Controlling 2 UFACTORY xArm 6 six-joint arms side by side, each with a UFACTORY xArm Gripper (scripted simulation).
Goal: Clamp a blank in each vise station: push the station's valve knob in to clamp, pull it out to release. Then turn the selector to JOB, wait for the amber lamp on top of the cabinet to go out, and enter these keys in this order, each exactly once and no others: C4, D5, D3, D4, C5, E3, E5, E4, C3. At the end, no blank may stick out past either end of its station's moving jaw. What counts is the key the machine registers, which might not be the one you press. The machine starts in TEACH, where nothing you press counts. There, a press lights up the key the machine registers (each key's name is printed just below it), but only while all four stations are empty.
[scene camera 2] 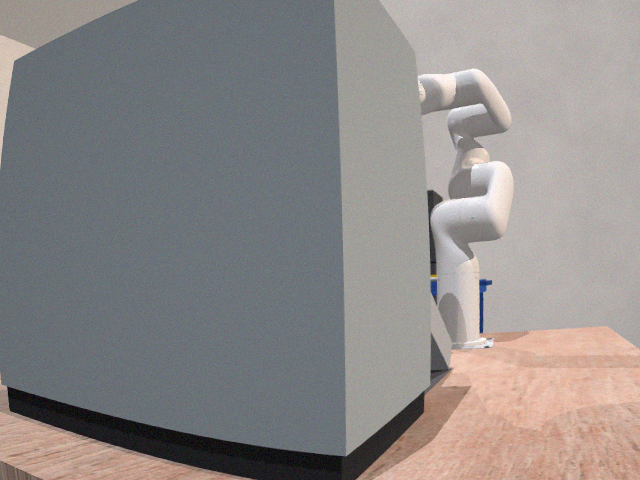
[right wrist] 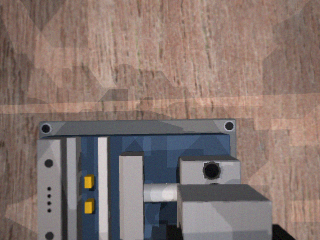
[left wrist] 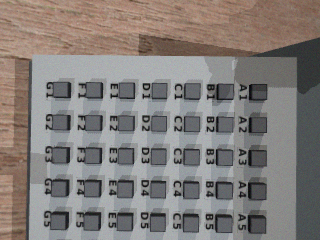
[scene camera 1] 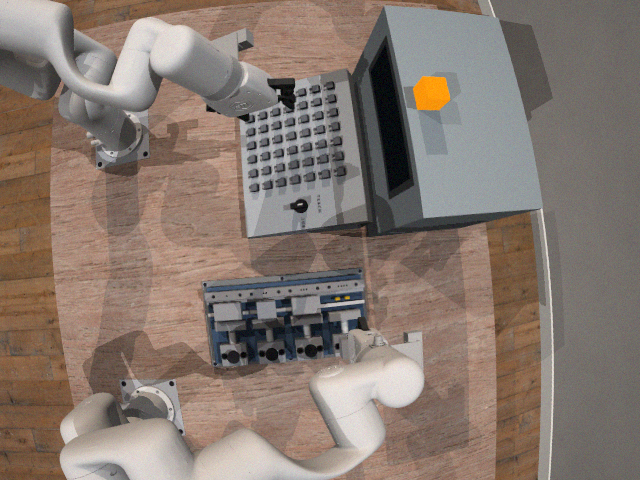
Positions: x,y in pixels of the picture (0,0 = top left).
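Scene:
The left gripper is out of frame in the right wrist view, and it's out of frame in the left wrist view as well. Scene camera 2 does not show the gripper, since it's hidden by a grey cabinet. Where you do get the gripper is in scene camera 1 (269,108).

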